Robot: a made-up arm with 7 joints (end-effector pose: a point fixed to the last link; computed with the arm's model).
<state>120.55 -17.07 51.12 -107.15 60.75 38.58 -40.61</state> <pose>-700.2 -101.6 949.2 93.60 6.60 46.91</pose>
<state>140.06 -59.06 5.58 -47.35 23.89 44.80 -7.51</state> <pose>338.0 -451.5 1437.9 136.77 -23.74 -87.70</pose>
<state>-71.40 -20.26 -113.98 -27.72 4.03 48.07 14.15</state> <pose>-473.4 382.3 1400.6 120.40 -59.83 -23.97</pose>
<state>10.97 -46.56 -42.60 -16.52 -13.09 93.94 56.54</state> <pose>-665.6 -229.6 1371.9 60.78 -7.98 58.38</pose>
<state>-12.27 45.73 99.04 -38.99 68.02 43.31 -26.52</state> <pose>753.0 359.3 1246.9 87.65 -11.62 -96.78</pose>
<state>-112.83 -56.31 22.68 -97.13 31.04 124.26 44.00</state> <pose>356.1 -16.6 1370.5 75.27 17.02 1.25</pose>
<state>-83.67 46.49 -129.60 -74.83 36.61 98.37 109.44</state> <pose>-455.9 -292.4 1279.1 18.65 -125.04 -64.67</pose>
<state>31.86 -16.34 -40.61 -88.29 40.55 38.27 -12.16</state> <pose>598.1 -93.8 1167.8 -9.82 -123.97 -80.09</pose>
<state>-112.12 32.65 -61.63 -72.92 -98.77 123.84 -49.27</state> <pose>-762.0 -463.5 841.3 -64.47 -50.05 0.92</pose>
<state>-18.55 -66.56 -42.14 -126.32 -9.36 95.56 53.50</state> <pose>-131.9 -390.1 1042.6 126.13 44.14 51.91</pose>
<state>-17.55 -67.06 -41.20 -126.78 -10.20 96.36 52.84</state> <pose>-121.5 -382.6 1047.4 124.08 46.60 51.24</pose>
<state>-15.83 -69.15 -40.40 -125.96 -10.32 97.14 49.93</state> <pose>-134.7 -374.1 1060.3 118.07 50.15 53.26</pose>
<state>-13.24 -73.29 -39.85 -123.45 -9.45 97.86 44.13</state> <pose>-182.5 -367.1 1078.7 106.85 54.26 58.16</pose>
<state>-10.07 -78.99 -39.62 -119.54 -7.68 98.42 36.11</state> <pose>-262.9 -367.0 1089.8 91.48 57.33 64.22</pose>
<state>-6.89 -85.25 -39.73 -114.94 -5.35 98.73 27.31</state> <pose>-361.4 -377.9 1081.1 74.75 58.03 69.34</pose>
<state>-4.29 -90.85 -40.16 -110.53 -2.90 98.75 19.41</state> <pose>-454.5 -397.3 1052.5 60.13 56.45 72.54</pose>
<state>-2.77 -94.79 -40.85 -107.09 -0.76 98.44 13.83</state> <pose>-523.4 -416.6 1017.9 50.26 53.95 74.15</pose>
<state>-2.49 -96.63 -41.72 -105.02 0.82 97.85 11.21</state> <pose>-561.7 -428.2 993.3 45.90 51.89 75.10</pose>
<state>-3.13 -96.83 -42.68 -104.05 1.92 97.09 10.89</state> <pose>-577.7 -432.0 982.4 45.61 50.60 75.97</pose>
